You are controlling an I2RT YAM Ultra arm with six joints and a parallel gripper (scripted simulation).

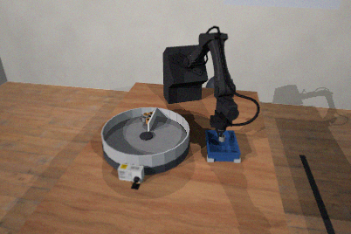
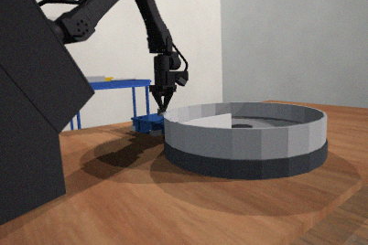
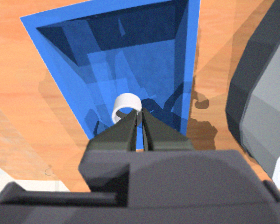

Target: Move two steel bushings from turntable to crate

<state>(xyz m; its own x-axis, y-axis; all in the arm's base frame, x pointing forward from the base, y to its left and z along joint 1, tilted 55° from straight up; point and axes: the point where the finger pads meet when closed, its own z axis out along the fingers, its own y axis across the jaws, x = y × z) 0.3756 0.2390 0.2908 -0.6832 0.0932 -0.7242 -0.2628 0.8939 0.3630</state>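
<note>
The blue crate is 1 cm to the left of my hand and 5 cm below it. From my hand the other things lie so: grey turntable (16 cm ahead, 32 cm to the right, 2 cm below).
</note>
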